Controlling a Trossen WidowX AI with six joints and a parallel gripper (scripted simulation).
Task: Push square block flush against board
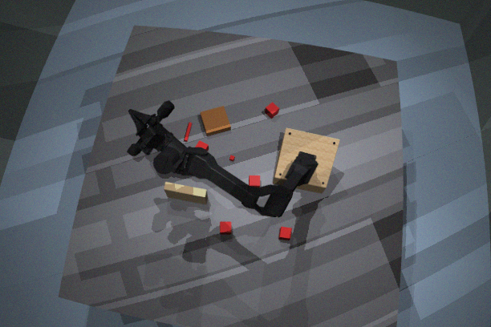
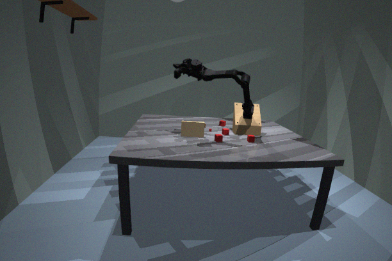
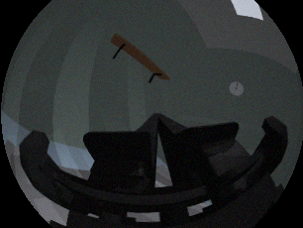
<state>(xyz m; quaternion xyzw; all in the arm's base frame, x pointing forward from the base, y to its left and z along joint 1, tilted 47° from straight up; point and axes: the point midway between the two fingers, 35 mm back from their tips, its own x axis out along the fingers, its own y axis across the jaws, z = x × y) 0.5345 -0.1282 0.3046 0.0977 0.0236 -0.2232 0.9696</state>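
Right now the light tan board is 42 cm below my gripper tip, 16 cm behind it and 8 cm to the left of it. Round my gripper tip: thin red stick: 46 cm below, 18 cm to the right, 8 cm behind; then square block: 46 cm below, 26 cm to the right, 18 cm behind; then tiny red piece: 46 cm below, 28 cm behind, 12 cm to the right.
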